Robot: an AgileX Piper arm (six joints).
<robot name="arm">
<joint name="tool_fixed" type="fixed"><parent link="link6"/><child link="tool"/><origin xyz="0 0 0" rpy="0 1.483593 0"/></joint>
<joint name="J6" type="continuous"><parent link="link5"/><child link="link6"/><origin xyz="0.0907 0 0.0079" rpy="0 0 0"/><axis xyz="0.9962 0 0.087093"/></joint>
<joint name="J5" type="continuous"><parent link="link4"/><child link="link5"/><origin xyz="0 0 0" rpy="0 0 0"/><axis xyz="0 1 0"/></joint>
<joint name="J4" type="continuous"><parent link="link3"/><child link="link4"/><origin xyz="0.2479 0 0.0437" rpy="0 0 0"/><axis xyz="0.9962 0 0.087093"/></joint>
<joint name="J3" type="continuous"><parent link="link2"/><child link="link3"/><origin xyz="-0.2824 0 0.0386" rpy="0 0 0"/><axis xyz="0 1 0"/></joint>
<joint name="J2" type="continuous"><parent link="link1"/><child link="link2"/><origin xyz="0 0 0" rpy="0 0 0"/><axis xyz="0 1 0"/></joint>
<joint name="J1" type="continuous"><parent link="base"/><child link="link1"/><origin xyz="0 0 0.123" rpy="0 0 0"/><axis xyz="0 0 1"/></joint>
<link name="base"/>
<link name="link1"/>
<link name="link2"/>
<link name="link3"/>
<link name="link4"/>
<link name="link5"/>
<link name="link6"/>
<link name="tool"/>
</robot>
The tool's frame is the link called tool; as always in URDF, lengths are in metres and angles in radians. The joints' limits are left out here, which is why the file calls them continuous.
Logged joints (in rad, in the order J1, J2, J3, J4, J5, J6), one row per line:
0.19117, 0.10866, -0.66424, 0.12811, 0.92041, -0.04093
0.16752, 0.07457, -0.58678, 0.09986, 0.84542, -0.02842
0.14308, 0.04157, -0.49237, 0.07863, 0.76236, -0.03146
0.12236, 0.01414, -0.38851, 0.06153, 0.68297, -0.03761
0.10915, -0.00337, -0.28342, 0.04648, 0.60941, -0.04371
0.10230, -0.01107, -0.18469, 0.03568, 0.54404, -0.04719
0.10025, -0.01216, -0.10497, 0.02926, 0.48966, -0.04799
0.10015, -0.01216, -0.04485, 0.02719, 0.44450, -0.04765
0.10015, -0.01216, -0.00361, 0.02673, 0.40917, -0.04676
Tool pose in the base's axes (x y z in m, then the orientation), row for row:
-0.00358, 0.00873, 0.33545, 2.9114, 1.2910, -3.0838
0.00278, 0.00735, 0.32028, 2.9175, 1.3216, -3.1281
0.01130, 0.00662, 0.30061, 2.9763, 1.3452, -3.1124
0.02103, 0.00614, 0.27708, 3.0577, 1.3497, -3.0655
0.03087, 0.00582, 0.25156, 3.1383, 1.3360, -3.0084
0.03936, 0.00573, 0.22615, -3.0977, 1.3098, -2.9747
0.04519, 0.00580, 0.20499, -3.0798, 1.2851, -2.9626
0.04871, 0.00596, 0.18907, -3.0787, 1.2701, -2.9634
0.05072, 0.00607, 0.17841, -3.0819, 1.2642, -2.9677
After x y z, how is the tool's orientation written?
As angles about the fixed x, y, z axes (roll, pitch, yaw), in radians.
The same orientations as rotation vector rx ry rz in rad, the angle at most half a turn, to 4 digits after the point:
-0.2137, 1.8381, 0.2532
-0.1707, 1.8108, 0.2134
-0.1444, 1.7906, 0.1693
-0.1283, 1.7884, 0.1297
-0.1226, 1.8025, 0.0978
-0.1219, 1.8282, 0.0772
-0.1231, 1.8524, 0.0670
-0.1233, 1.8673, 0.0640
-0.1221, 1.8733, 0.0635

